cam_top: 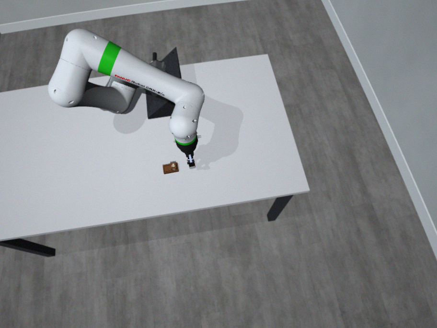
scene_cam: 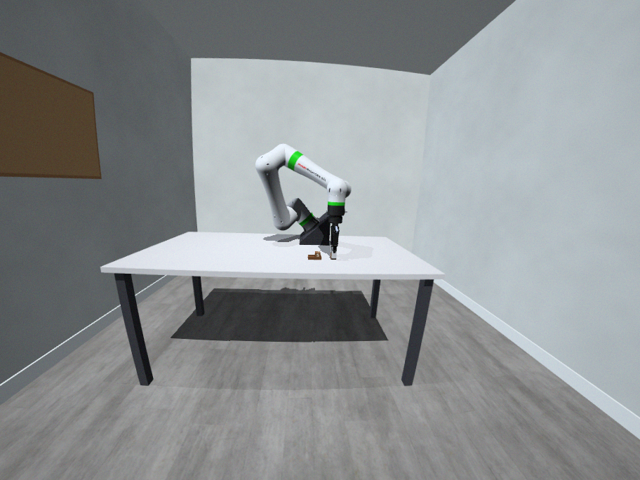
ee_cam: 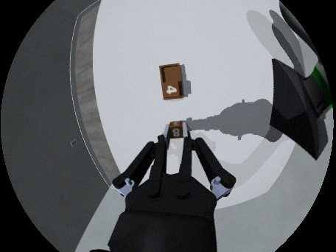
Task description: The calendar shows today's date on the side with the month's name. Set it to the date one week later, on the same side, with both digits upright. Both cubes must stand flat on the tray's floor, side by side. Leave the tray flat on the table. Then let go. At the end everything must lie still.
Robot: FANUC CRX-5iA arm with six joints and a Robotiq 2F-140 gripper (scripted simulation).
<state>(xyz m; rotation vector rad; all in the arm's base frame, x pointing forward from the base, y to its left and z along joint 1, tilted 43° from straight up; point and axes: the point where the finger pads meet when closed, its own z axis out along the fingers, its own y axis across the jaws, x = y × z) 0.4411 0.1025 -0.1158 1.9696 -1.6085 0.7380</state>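
My hand is 9 cm to the left of the brown cube, 2 cm above it and 1 cm short of it. The rest, counted from my hand: brown wooden tray: 11 cm to the right, 3 cm below, 1 cm ahead.
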